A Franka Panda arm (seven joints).
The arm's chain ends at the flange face. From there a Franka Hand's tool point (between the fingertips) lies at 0.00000 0.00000 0.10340 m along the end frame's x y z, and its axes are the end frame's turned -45 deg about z.
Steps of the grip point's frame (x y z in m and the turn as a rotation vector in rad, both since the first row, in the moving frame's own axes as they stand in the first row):
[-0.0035, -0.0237, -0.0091, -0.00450, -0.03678, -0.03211]
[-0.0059, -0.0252, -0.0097, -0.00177, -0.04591, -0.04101]
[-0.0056, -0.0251, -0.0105, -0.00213, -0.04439, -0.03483]
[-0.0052, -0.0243, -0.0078, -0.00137, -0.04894, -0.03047]
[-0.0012, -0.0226, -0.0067, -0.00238, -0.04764, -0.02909]
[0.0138, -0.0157, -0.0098, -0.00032, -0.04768, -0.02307]
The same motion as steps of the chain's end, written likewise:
[-0.0169, -0.0173, -0.0090, -0.02919, -0.02283, -0.03211]
[-0.0188, -0.0172, -0.0096, -0.03371, -0.03121, -0.04101]
[-0.0187, -0.0172, -0.0104, -0.03289, -0.02988, -0.03483]
[-0.0174, -0.0172, -0.0077, -0.03557, -0.03364, -0.03047]
[-0.0136, -0.0188, -0.0066, -0.03537, -0.03200, -0.02909]
[0.0021, -0.0244, -0.0097, -0.03394, -0.03349, -0.02307]

